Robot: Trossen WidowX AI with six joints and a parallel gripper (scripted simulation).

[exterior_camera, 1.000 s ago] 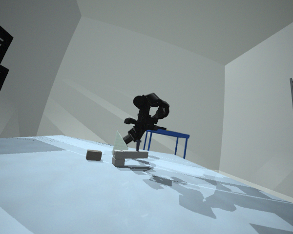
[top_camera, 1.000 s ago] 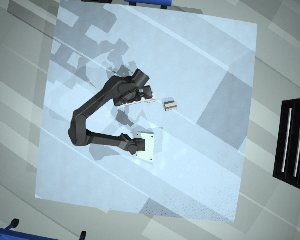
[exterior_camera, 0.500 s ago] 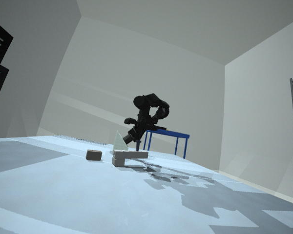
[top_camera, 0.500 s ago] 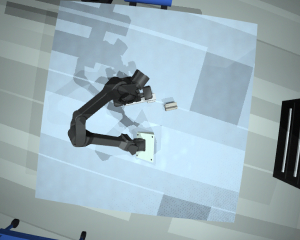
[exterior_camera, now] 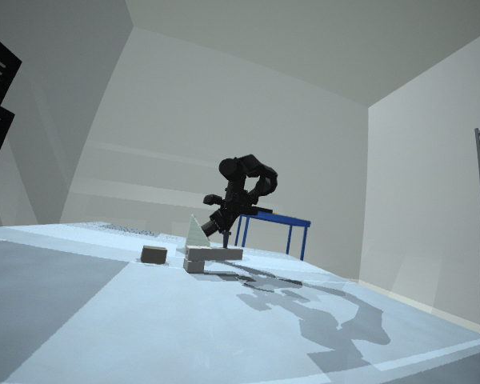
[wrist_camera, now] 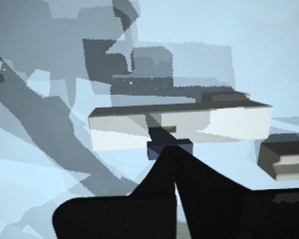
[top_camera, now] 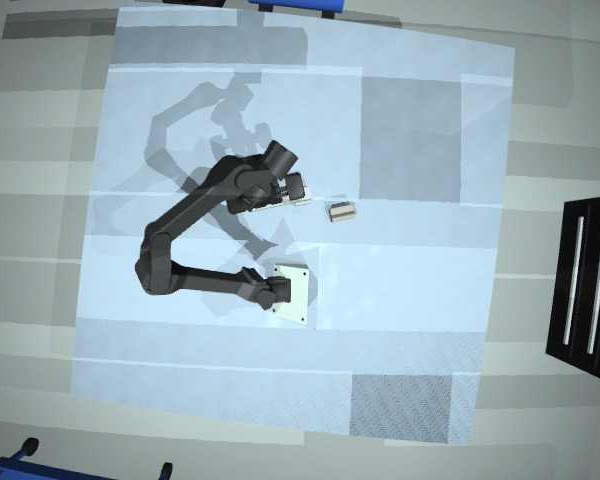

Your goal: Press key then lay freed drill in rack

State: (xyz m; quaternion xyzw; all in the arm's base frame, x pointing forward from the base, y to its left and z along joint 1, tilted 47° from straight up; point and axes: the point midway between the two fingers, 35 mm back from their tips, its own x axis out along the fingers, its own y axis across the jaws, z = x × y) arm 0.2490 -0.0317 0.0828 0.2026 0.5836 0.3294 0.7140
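The dark blue key is 3 cm below my gripper tip. The rest, counted from my gripper tip: pale block fixture 8 cm below, 3 cm to the right; then rack 21 cm to the right, 11 cm below, 4 cm behind.
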